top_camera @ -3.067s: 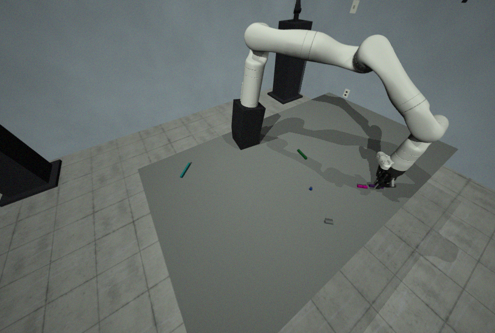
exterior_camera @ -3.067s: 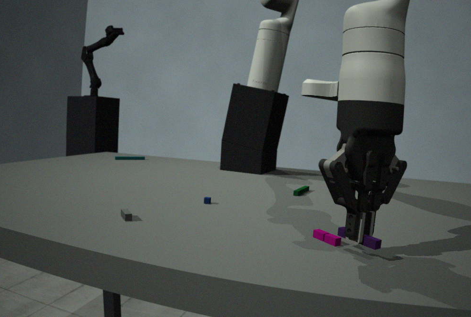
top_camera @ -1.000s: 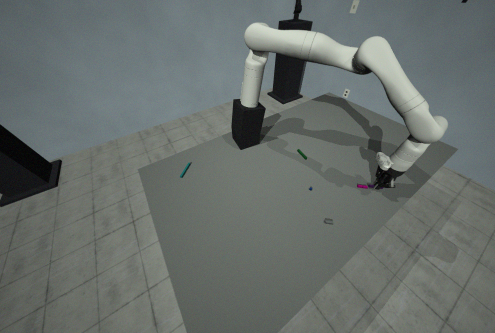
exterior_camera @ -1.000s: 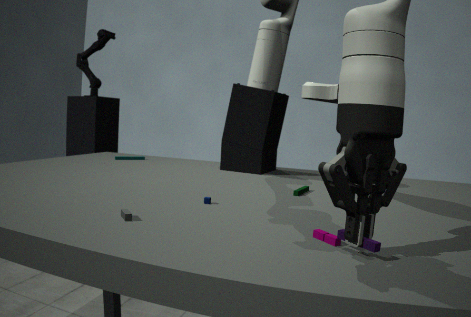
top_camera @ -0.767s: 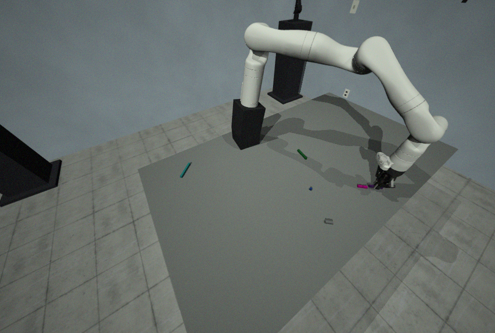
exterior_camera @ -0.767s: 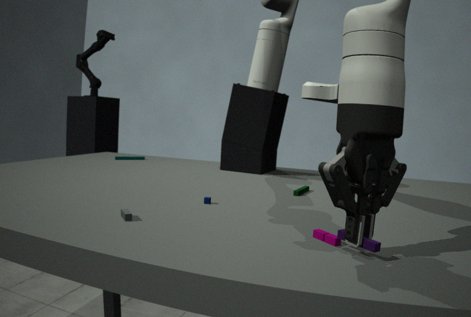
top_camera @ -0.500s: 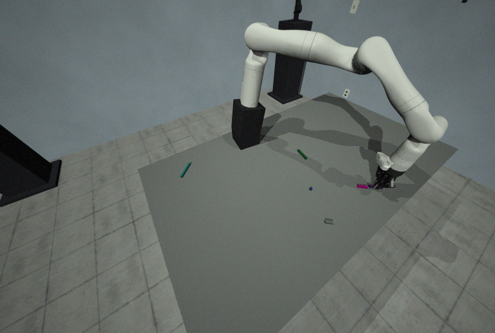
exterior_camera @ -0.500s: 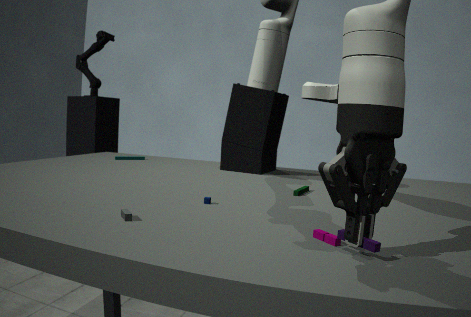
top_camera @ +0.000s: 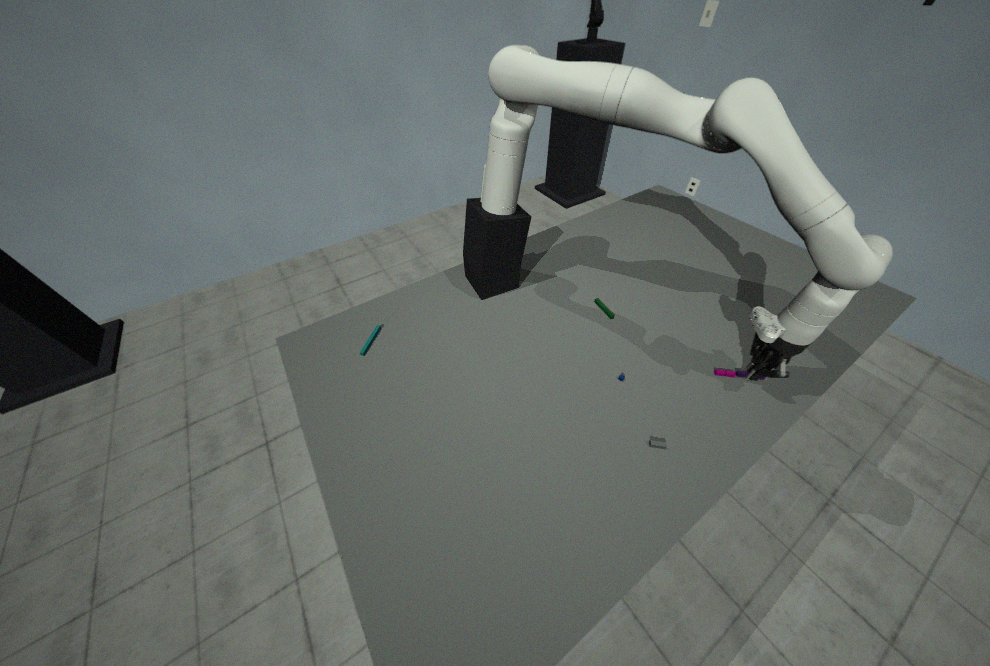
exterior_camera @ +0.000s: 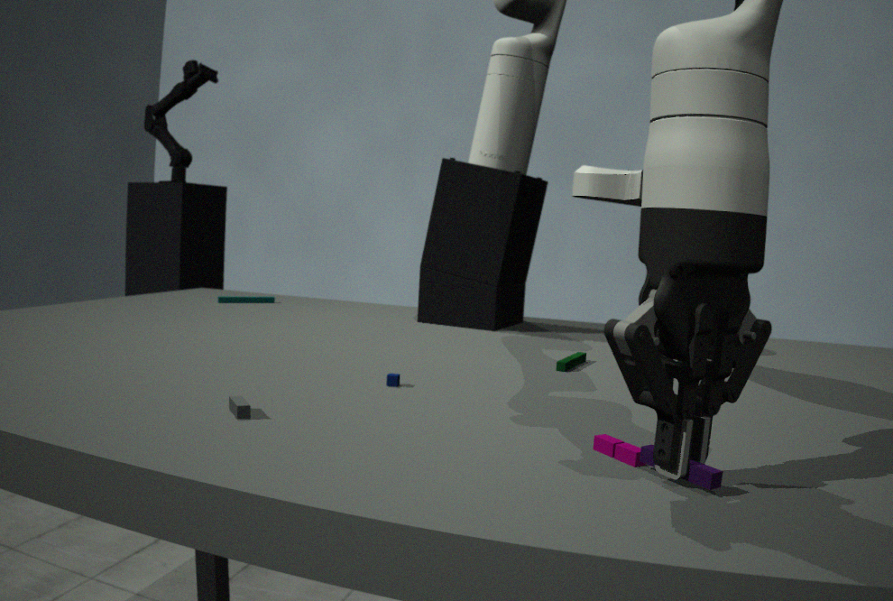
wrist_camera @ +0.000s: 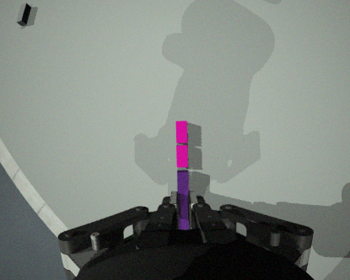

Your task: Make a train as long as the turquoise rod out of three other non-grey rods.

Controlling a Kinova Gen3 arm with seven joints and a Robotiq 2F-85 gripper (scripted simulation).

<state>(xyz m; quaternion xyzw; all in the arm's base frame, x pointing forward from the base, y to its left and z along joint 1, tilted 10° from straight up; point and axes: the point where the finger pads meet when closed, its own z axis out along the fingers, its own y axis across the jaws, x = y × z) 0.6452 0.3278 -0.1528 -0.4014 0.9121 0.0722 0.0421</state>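
Right now my hand is 10 mm above the purple rod. Also, from my hand: small blue rod (160 mm behind, 260 mm to the right, 20 mm below); grey rod (320 mm to the right, 20 mm below); green rod (360 mm behind, 120 mm to the right, 20 mm below).
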